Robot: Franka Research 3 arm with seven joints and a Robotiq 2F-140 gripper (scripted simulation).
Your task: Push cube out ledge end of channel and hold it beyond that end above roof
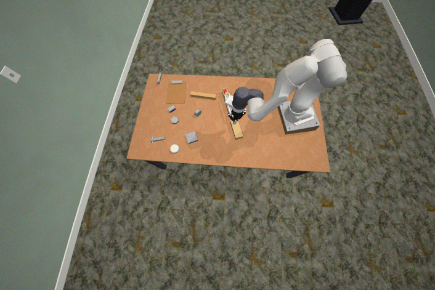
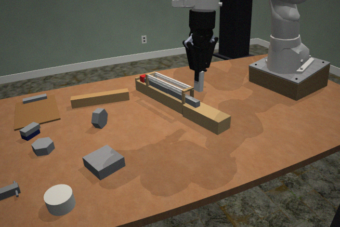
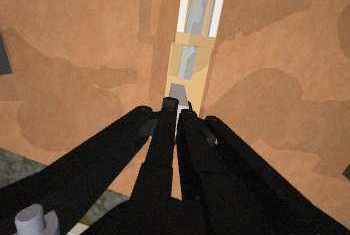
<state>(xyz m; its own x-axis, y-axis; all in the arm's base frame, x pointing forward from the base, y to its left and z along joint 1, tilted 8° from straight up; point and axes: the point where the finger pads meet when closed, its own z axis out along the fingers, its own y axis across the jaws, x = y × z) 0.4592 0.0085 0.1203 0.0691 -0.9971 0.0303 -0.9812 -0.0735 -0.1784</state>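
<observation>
The red cube is 32 cm to the right of my hand, 9 cm below it and 3 cm ahead of it. The rest, counted from my hand: grey square block (35 cm ahead, 13 cm below, 4 cm to the left); then grey hexagonal piece (28 cm ahead, 17 cm to the right, 12 cm below); then wooden channel (17 cm to the right, 9 cm below, 1 cm ahead).
</observation>
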